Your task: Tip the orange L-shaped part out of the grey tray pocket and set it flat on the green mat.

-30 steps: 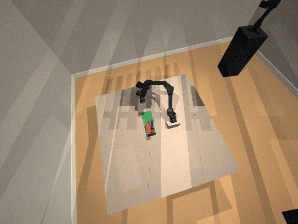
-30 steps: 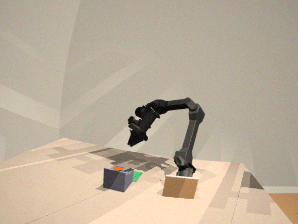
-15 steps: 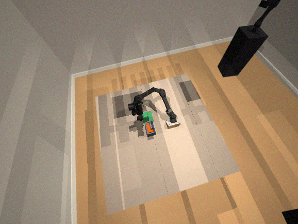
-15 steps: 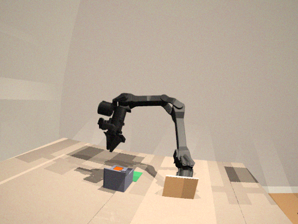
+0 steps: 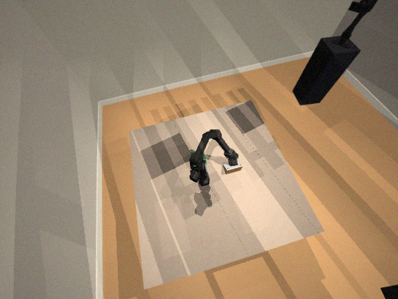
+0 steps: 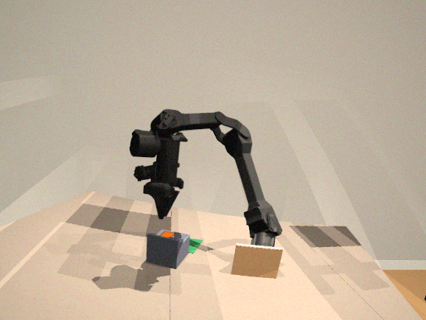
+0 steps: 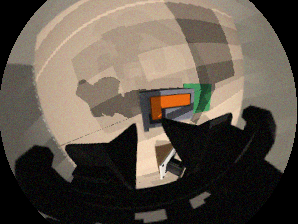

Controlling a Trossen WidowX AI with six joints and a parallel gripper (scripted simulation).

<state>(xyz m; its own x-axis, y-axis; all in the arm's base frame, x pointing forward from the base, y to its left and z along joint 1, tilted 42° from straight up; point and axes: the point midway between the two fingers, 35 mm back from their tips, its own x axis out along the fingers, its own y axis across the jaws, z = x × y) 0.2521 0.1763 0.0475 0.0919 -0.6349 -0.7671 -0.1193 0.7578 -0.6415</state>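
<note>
My gripper tip is now 6 cm to the left of the orange L-shaped part and 10 cm above it. Also, from my gripper tip: green mat (1 cm ahead, 22 cm to the right, 16 cm below).
</note>
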